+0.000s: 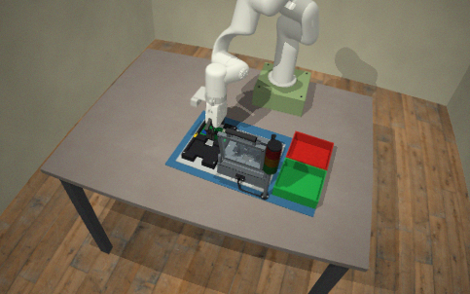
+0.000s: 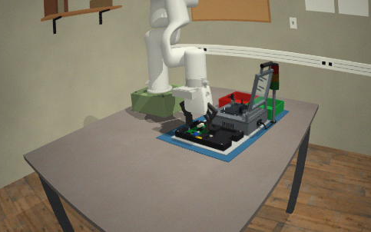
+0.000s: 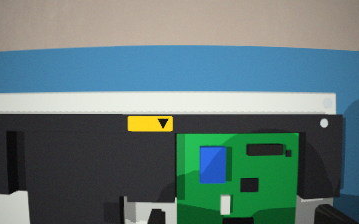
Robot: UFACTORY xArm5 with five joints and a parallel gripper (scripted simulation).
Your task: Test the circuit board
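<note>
The green circuit board is 2 cm below my hand. From my hand the other things lie so: clear lid (19 cm ahead, 16 cm to the left, 14 cm above); then nest (17 cm to the left, 7 cm ahead, 3 cm above); then red bin (37 cm to the left, 3 cm behind, 2 cm below).
</note>
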